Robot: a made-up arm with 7 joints. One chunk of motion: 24 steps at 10 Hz.
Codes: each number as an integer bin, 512 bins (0 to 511) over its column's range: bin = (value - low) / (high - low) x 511, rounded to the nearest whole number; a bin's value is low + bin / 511 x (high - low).
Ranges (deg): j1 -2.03..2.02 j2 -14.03..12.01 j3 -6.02..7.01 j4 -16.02..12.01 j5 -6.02..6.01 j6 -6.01..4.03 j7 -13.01..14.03
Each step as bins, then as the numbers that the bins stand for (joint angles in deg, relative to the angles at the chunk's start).
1 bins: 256 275 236 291 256 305 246
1 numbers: 0.00 -0.02 0.00 -0.06 0.01 -0.02 0.01
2 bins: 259 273 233 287 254 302 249
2 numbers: 0.02 -0.12 -0.08 -0.28 -0.04 -0.08 0.17
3 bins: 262 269 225 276 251 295 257
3 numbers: 0.05 -0.32 -0.28 -0.88 -0.11 -0.21 0.59
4 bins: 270 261 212 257 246 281 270
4 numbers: 0.11 -0.73 -0.61 -1.92 -0.23 -0.49 1.28
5 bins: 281 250 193 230 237 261 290
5 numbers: 0.20 -1.29 -1.10 -3.40 -0.44 -0.88 2.34
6 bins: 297 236 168 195 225 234 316
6 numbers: 0.32 -2.00 -1.74 -5.32 -0.72 -1.41 3.71
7 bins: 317 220 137 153 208 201 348
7 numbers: 0.48 -2.82 -2.53 -7.63 -1.12 -2.06 5.40
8 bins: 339 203 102 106 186 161 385
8 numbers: 0.66 -3.69 -3.42 -10.21 -1.64 -2.85 7.36
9 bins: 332 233 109 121 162 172 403
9 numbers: 0.60 -2.16 -3.24 -9.38 -2.21 -2.63 8.32
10 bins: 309 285 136 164 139 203 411
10 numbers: 0.42 0.49 -2.55 -7.02 -2.75 -2.02 8.74
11 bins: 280 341 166 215 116 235 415
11 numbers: 0.19 3.35 -1.79 -4.23 -3.29 -1.39 8.95
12 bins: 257 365 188 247 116 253 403
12 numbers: 0.01 4.57 -1.23 -2.47 -3.29 -1.04 8.32
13 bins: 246 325 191 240 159 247 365
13 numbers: -0.08 2.53 -1.15 -2.86 -2.28 -1.16 6.30
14 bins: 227 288 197 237 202 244 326
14 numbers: -0.23 0.65 -1.00 -3.02 -1.26 -1.22 4.24
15 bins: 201 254 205 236 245 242 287
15 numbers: -0.44 -1.09 -0.79 -3.07 -0.25 -1.26 2.18
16 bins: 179 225 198 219 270 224 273
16 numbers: -0.61 -2.56 -0.97 -4.01 0.34 -1.61 1.44
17 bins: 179 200 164 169 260 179 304
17 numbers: -0.61 -3.84 -1.84 -6.75 0.10 -2.49 3.08
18 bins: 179 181 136 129 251 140 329
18 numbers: -0.61 -4.81 -2.55 -8.94 -0.11 -3.26 4.40
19 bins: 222 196 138 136 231 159 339
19 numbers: -0.27 -4.04 -2.50 -8.56 -0.58 -2.89 4.93
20 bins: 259 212 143 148 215 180 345
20 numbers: 0.02 -3.23 -2.37 -7.90 -0.96 -2.47 5.25
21 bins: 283 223 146 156 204 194 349
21 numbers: 0.21 -2.67 -2.30 -7.46 -1.22 -2.20 5.46
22 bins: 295 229 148 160 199 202 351
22 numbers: 0.31 -2.36 -2.25 -7.24 -1.34 -2.04 5.56
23 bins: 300 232 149 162 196 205 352
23 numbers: 0.35 -2.21 -2.22 -7.13 -1.41 -1.98 5.62
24 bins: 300 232 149 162 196 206 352
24 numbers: 0.35 -2.21 -2.22 -7.13 -1.41 -1.96 5.62
